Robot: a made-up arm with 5 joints. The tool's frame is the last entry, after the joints. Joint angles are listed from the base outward.
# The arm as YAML. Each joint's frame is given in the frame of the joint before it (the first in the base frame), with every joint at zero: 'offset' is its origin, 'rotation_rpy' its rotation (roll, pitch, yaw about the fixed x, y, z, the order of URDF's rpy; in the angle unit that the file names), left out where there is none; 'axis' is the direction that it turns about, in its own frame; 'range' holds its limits. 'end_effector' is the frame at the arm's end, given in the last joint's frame.
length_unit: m
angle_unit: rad
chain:
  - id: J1
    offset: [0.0, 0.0, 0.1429]
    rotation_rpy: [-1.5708, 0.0, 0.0]
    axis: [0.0, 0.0, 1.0]
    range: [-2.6, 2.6]
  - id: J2
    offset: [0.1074, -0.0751, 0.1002]
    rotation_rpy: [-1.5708, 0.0, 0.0]
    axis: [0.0, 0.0, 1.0]
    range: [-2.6, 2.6]
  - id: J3
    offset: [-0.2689, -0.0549, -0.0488]
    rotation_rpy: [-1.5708, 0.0, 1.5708]
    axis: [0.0, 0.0, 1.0]
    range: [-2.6, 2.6]
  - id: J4
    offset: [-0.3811, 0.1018, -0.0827]
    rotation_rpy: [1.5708, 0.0, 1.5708]
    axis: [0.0, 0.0, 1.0]
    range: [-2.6, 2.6]
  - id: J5
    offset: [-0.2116, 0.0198, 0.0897]
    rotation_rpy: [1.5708, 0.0, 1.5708]
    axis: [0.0, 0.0, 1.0]
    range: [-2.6, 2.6]
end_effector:
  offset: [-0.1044, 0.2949, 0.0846]
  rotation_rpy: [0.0, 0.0, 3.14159]
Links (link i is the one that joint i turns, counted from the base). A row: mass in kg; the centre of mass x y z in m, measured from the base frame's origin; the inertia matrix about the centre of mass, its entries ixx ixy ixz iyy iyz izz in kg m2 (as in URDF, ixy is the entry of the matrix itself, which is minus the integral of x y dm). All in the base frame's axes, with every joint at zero. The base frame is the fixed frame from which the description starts. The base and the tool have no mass.
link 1: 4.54; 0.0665 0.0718 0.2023; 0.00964 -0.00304 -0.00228 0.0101 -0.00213 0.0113
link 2: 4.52; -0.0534 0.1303 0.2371; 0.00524 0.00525 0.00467 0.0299 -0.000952 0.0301
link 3: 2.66; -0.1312 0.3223 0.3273; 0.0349 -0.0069 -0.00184 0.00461 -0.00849 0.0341
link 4: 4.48; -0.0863 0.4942 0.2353; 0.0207 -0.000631 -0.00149 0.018 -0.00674 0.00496
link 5: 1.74; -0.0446 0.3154 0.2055; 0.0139 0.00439 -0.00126 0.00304 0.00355 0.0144
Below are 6 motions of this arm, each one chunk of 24 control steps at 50 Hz.
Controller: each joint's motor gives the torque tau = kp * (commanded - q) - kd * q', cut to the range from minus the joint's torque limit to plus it. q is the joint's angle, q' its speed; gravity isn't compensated. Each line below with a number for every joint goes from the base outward.
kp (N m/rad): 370 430 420 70 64
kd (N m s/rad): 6.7 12 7.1 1.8 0.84
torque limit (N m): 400 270 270 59 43
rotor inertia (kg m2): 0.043 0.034 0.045 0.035 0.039
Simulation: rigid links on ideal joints. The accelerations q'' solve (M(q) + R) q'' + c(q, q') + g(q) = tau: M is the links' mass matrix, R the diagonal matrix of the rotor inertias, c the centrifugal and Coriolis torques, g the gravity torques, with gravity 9.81 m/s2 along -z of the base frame. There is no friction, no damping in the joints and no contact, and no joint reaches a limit. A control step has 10 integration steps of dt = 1/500 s. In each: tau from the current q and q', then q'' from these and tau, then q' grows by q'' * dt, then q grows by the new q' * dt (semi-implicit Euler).
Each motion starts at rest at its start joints. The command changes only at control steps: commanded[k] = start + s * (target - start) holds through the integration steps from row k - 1 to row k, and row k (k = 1, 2, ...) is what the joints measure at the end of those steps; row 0 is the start. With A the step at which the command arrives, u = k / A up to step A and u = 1 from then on. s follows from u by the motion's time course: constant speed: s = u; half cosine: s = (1 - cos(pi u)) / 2; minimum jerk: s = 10 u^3 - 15 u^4 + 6 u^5; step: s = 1 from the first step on.
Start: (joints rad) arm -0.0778 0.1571 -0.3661 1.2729 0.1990
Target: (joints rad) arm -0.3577 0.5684 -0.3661 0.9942 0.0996
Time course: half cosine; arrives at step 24
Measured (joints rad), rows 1 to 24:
1: -0.0783 0.1570 -0.3623 1.2691 0.1950
2: -0.0803 0.1579 -0.3537 1.2560 0.1860
3: -0.0848 0.1614 -0.3431 1.2319 0.1752
4: -0.0915 0.1678 -0.3324 1.1984 0.1645
5: -0.1001 0.1773 -0.3225 1.1592 0.1547
6: -0.1104 0.1895 -0.3140 1.1184 0.1459
7: -0.1224 0.2045 -0.3072 1.0797 0.1377
8: -0.1359 0.2222 -0.3024 1.0459 0.1299
9: -0.1512 0.2424 -0.2998 1.0183 0.1224
10: -0.1678 0.2649 -0.2992 0.9975 0.1153
11: -0.1854 0.2895 -0.3007 0.9830 0.1090
12: -0.2036 0.3157 -0.3038 0.9740 0.1036
13: -0.2218 0.3431 -0.3081 0.9690 0.0992
14: -0.2396 0.3711 -0.3129 0.9666 0.0957
15: -0.2567 0.3991 -0.3178 0.9656 0.0928
16: -0.2727 0.4265 -0.3222 0.9647 0.0901
17: -0.2874 0.4525 -0.3259 0.9629 0.0873
18: -0.3006 0.4766 -0.3287 0.9596 0.0839
19: -0.3120 0.4981 -0.3306 0.9546 0.0801
20: -0.3215 0.5166 -0.3316 0.9480 0.0759
21: -0.3289 0.5317 -0.3319 0.9400 0.0715
22: -0.3342 0.5432 -0.3315 0.9314 0.0674
23: -0.3373 0.5510 -0.3307 0.9229 0.0639
24: -0.3381 0.5550 -0.3295 0.9154 0.0614

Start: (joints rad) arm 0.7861 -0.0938 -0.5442 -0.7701 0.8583
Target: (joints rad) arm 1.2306 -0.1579 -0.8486 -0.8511 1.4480
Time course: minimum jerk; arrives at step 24
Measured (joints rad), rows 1 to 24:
1: 0.7900 -0.0950 -0.5396 -0.7650 0.8581
2: 0.7971 -0.0954 -0.5312 -0.7523 0.8564
3: 0.8041 -0.0925 -0.5236 -0.7342 0.8537
4: 0.8105 -0.0863 -0.5187 -0.7125 0.8535
5: 0.8178 -0.0783 -0.5168 -0.6893 0.8604
6: 0.8280 -0.0703 -0.5178 -0.6665 0.8776
7: 0.8431 -0.0636 -0.5223 -0.6460 0.9062
8: 0.8643 -0.0588 -0.5312 -0.6298 0.9449
9: 0.8917 -0.0561 -0.5456 -0.6196 0.9909
10: 0.9254 -0.0555 -0.5662 -0.6166 1.0408
11: 0.9644 -0.0569 -0.5928 -0.6218 1.0918
12: 1.0079 -0.0602 -0.6246 -0.6351 1.1418
13: 1.0543 -0.0655 -0.6600 -0.6553 1.1897
14: 1.1024 -0.0728 -0.6973 -0.6809 1.2353
15: 1.1505 -0.0817 -0.7347 -0.7093 1.2785
16: 1.1971 -0.0918 -0.7708 -0.7383 1.3192
17: 1.2409 -0.1026 -0.8042 -0.7656 1.3572
18: 1.2807 -0.1133 -0.8340 -0.7894 1.3914
19: 1.3156 -0.1232 -0.8595 -0.8084 1.4209
20: 1.3450 -0.1315 -0.8802 -0.8220 1.4442
21: 1.3682 -0.1379 -0.8954 -0.8299 1.4604
22: 1.3850 -0.1418 -0.9051 -0.8322 1.4690
23: 1.3950 -0.1431 -0.9090 -0.8293 1.4702
24: 1.3982 -0.1418 -0.9075 -0.8218 1.4650

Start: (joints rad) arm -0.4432 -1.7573 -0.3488 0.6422 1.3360
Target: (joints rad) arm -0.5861 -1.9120 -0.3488 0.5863 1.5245
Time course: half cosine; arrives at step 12
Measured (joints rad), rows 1 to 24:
1: -0.4418 -1.7556 -0.3428 0.6394 1.3366
2: -0.4451 -1.7539 -0.3329 0.6339 1.3369
3: -0.4585 -1.7549 -0.3251 0.6277 1.3386
4: -0.4814 -1.7592 -0.3200 0.6210 1.3464
5: -0.5104 -1.7665 -0.3156 0.6135 1.3650
6: -0.5423 -1.7767 -0.3102 0.6047 1.3957
7: -0.5748 -1.7891 -0.3034 0.5943 1.4368
8: -0.6062 -1.8034 -0.2953 0.5813 1.4834
9: -0.6350 -1.8187 -0.2865 0.5649 1.5293
10: -0.6597 -1.8338 -0.2772 0.5445 1.5687
11: -0.6786 -1.8479 -0.2680 0.5201 1.5968
12: -0.6906 -1.8596 -0.2593 0.4930 1.6107
13: -0.6953 -1.8688 -0.2521 0.4659 1.6102
14: -0.6942 -1.8757 -0.2478 0.4428 1.5975
15: -0.6890 -1.8809 -0.2476 0.4275 1.5772
16: -0.6808 -1.8848 -0.2518 0.4222 1.5554
17: -0.6705 -1.8874 -0.2596 0.4271 1.5375
18: -0.6588 -1.8886 -0.2699 0.4415 1.5267
19: -0.6467 -1.8885 -0.2814 0.4631 1.5238
20: -0.6351 -1.8874 -0.2927 0.4897 1.5270
21: -0.6248 -1.8854 -0.3030 0.5181 1.5331
22: -0.6166 -1.8830 -0.3113 0.5455 1.5387
23: -0.6107 -1.8804 -0.3173 0.5692 1.5414
24: -0.6073 -1.8779 -0.3208 0.5871 1.5402

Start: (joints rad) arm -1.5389 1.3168 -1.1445 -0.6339 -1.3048
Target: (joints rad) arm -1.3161 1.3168 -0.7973 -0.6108 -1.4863
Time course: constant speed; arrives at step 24
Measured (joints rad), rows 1 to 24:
1: -1.5428 1.3112 -1.1403 -0.6303 -1.3061
2: -1.5514 1.2993 -1.1327 -0.6271 -1.3096
3: -1.5619 1.2853 -1.1257 -0.6313 -1.3154
4: -1.5728 1.2714 -1.1203 -0.6458 -1.3237
5: -1.5833 1.2583 -1.1159 -0.6700 -1.3344
6: -1.5929 1.2459 -1.1114 -0.7011 -1.3472
7: -1.6012 1.2338 -1.1060 -0.7356 -1.3611
8: -1.6075 1.2220 -1.0996 -0.7701 -1.3750
9: -1.6117 1.2109 -1.0920 -0.8017 -1.3875
10: -1.6136 1.2011 -1.0834 -0.8281 -1.3977
11: -1.6131 1.1929 -1.0737 -0.8481 -1.4051
12: -1.6102 1.1868 -1.0629 -0.8608 -1.4102
13: -1.6046 1.1830 -1.0508 -0.8663 -1.4137
14: -1.5963 1.1814 -1.0370 -0.8653 -1.4167
15: -1.5851 1.1819 -1.0215 -0.8587 -1.4203
16: -1.5710 1.1845 -1.0043 -0.8476 -1.4252
17: -1.5541 1.1888 -0.9854 -0.8334 -1.4318
18: -1.5347 1.1948 -0.9651 -0.8169 -1.4399
19: -1.5132 1.2021 -0.9438 -0.7987 -1.4490
20: -1.4902 1.2104 -0.9217 -0.7795 -1.4584
21: -1.4661 1.2193 -0.8992 -0.7594 -1.4674
22: -1.4416 1.2284 -0.8766 -0.7386 -1.4754
23: -1.4173 1.2373 -0.8541 -0.7174 -1.4823
24: -1.3936 1.2456 -0.8321 -0.6960 -1.4879

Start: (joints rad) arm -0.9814 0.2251 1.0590 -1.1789 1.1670
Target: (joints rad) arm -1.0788 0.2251 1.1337 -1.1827 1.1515
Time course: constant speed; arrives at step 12
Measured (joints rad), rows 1 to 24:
1: -0.9872 0.2210 1.0614 -1.1875 1.1692
2: -0.9987 0.2121 1.0684 -1.2055 1.1747
3: -1.0106 0.2013 1.0792 -1.2246 1.1816
4: -1.0202 0.1908 1.0921 -1.2382 1.1875
5: -1.0273 0.1813 1.1051 -1.2429 1.1899
6: -1.0328 0.1733 1.1171 -1.2386 1.1878
7: -1.0384 0.1670 1.1276 -1.2274 1.1815
8: -1.0449 0.1623 1.1367 -1.2129 1.1729
9: -1.0527 0.1593 1.1451 -1.1980 1.1643
10: -1.0620 0.1581 1.1530 -1.1854 1.1577
11: -1.0722 0.1585 1.1604 -1.1763 1.1543
12: -1.0828 0.1602 1.1671 -1.1713 1.1542
13: -1.0920 0.1627 1.1720 -1.1687 1.1569
14: -1.0981 0.1657 1.1739 -1.1666 1.1616
15: -1.1003 0.1689 1.1727 -1.1653 1.1668
16: -1.0993 0.1717 1.1690 -1.1660 1.1710
17: -1.0962 0.1742 1.1641 -1.1699 1.1734
18: -1.0920 0.1762 1.1590 -1.1777 1.1737
19: -1.0878 0.1777 1.1545 -1.1891 1.1721
20: -1.0843 0.1788 1.1510 -1.2027 1.1692
21: -1.0817 0.1795 1.1486 -1.2164 1.1659
22: -1.0800 0.1801 1.1471 -1.2282 1.1631
23: -1.0793 0.1804 1.1463 -1.2365 1.1612
24: -1.0793 0.1806 1.1461 -1.2406 1.1607

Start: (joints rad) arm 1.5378 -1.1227 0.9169 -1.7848 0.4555
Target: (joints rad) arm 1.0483 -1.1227 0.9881 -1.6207 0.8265
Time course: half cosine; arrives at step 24
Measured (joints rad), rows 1 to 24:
1: 1.5441 -1.1226 0.9238 -1.7808 0.4560
2: 1.5504 -1.1254 0.9308 -1.7706 0.4557
3: 1.5502 -1.1322 0.9319 -1.7567 0.4558
4: 1.5441 -1.1419 0.9302 -1.7424 0.4592
5: 1.5336 -1.1529 0.9292 -1.7295 0.4683
6: 1.5187 -1.1638 0.9304 -1.7185 0.4838
7: 1.4986 -1.1736 0.9336 -1.7084 0.5047
8: 1.4730 -1.1815 0.9387 -1.6982 0.5297
9: 1.4420 -1.1867 0.9457 -1.6868 0.5573
10: 1.4060 -1.1890 0.9545 -1.6734 0.5860
11: 1.3659 -1.1883 0.9649 -1.6580 0.6151
12: 1.3228 -1.1849 0.9765 -1.6405 0.6442
13: 1.2780 -1.1794 0.9889 -1.6211 0.6730
14: 1.2327 -1.1727 1.0016 -1.6004 0.7016
15: 1.1885 -1.1656 1.0140 -1.5785 0.7296
16: 1.1467 -1.1591 1.0257 -1.5561 0.7566
17: 1.1085 -1.1539 1.0362 -1.5335 0.7820
18: 1.0750 -1.1507 1.0453 -1.5114 0.8048
19: 1.0468 -1.1497 1.0530 -1.4903 0.8242
20: 1.0243 -1.1510 1.0592 -1.4710 0.8395
21: 1.0076 -1.1543 1.0639 -1.4543 0.8504
22: 0.9965 -1.1592 1.0673 -1.4408 0.8568
23: 0.9908 -1.1651 1.0694 -1.4310 0.8591
24: 0.9899 -1.1712 1.0704 -1.4253 0.8579

